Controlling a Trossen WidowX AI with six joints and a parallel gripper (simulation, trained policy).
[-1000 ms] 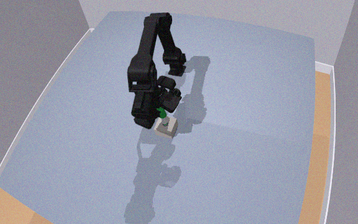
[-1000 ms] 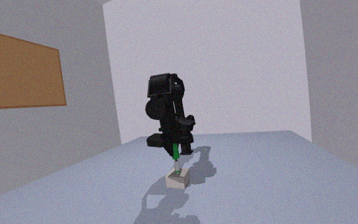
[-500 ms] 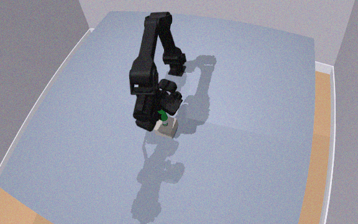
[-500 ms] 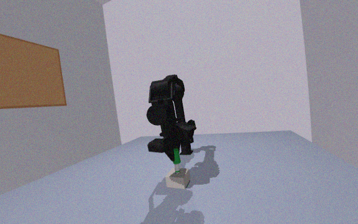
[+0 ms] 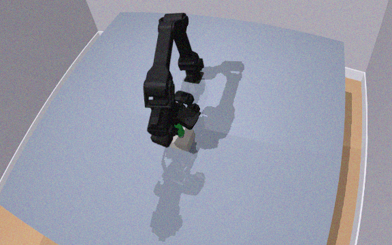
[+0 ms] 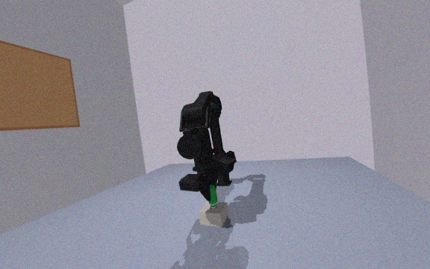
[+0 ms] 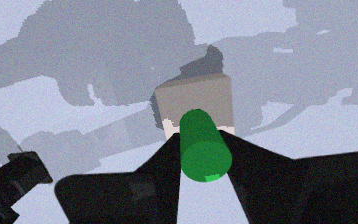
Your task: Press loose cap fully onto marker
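Right now the white marker is right at my gripper tip. From my gripper tip the other things lie so: holder block 50 mm below; then green cap 10 mm above.
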